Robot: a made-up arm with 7 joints. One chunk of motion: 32 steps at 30 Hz.
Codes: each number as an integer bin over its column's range. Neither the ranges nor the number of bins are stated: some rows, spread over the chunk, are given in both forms.
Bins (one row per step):
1: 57 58 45 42 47 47
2: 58 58 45 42 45 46
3: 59 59 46 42 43 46
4: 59 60 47 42 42 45
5: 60 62 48 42 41 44
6: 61 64 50 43 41 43
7: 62 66 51 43 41 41
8: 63 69 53 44 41 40
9: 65 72 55 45 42 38
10: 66 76 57 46 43 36
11: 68 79 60 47 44 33
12: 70 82 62 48 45 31
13: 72 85 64 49 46 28
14: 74 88 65 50 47 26
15: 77 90 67 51 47 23
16: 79 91 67 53 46 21
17: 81 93 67 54 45 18
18: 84 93 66 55 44 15
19: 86 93 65 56 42 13
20: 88 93 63 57 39 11
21: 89 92 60 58 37 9
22: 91 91 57 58 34 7
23: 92 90 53 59 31 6
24: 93 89 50 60 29 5
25: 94 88 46 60 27 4
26: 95 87 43 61 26 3
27: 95 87 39 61 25 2
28: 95 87 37 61 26 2
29: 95 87 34 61 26 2
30: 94 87 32 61 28 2
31: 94 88 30 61 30 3
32: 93 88 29 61 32 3
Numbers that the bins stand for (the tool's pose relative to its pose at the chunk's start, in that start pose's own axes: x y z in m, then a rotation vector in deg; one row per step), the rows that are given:
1: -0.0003 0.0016 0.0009 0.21 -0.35 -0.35
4: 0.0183 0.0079 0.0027 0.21 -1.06 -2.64
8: 0.0555 0.0361 0.0082 3.89 -1.20 -8.34
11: 0.1019 0.0674 0.0145 9.40 -0.78 -16.33
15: 0.1856 0.1018 0.0209 16.76 -0.35 -27.75
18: 0.2506 0.1112 0.0200 24.11 -0.78 -36.88
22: 0.3157 0.1049 0.0118 29.63 -2.19 -46.01
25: 0.3435 0.0956 0.0018 33.30 -3.18 -49.43
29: 0.3528 0.0924 -0.0091 35.14 -3.32 -51.72
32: 0.3342 0.0956 -0.0136 35.14 -2.47 -50.58
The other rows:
2: 0.0090 0.0016 0.0009 0.21 -0.64 -1.49
3: 0.0183 0.0047 0.0018 0.21 -0.92 -1.49
5: 0.0276 0.0141 0.0036 0.21 -1.20 -3.78
6: 0.0369 0.0204 0.0055 2.05 -1.20 -4.92
7: 0.0462 0.0267 0.0064 2.05 -1.20 -7.20
9: 0.0740 0.0455 0.0100 5.73 -1.06 -10.63
10: 0.0833 0.0580 0.0118 7.57 -0.92 -12.91
12: 0.1205 0.0768 0.0164 11.24 -0.64 -18.62
13: 0.1391 0.0862 0.0182 13.08 -0.49 -22.04
14: 0.1577 0.0956 0.0191 14.92 -0.35 -24.32
16: 0.2041 0.1049 0.0209 20.43 -0.49 -30.03
17: 0.2227 0.1112 0.0209 22.27 -0.64 -33.45
19: 0.2692 0.1112 0.0191 25.95 -1.06 -39.16
20: 0.2878 0.1112 0.0173 27.79 -1.48 -41.44
21: 0.2971 0.1081 0.0145 29.63 -1.77 -43.73
23: 0.3249 0.1018 0.0082 31.46 -2.62 -47.15
24: 0.3342 0.0987 0.0055 33.30 -2.90 -48.29
26: 0.3528 0.0924 -0.0009 35.14 -3.32 -50.58
27: 0.3528 0.0924 -0.0045 35.14 -3.46 -51.72
28: 0.3528 0.0924 -0.0064 35.14 -3.32 -51.72
30: 0.3435 0.0924 -0.0109 35.14 -3.04 -51.72
31: 0.3435 0.0956 -0.0127 35.14 -2.76 -50.58

